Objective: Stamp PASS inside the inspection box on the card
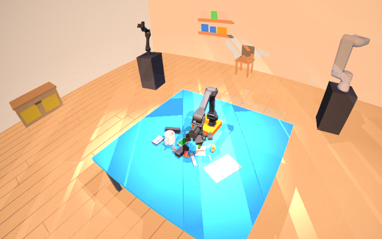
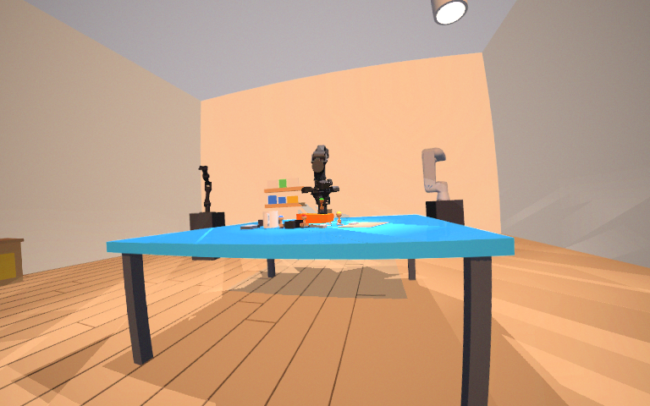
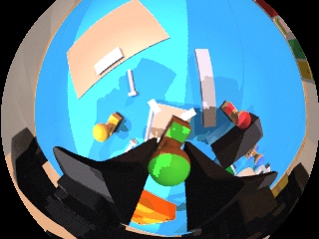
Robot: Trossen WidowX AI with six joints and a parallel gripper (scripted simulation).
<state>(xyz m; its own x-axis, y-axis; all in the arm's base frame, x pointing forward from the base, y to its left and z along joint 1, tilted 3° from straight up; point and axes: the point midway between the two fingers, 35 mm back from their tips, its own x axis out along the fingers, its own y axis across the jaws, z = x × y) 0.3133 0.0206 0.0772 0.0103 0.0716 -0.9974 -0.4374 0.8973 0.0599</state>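
My gripper tip is now 70 mm short of the red-knobbed stamp, 80 mm to the left of it and 80 mm above it. Also, from my gripper tip: green-knobbed stamp (right at my gripper tip); yellow-knobbed stamp (70 mm behind, 80 mm to the left, 80 mm below); dark block (40 mm ahead, 130 mm to the right, 80 mm below).
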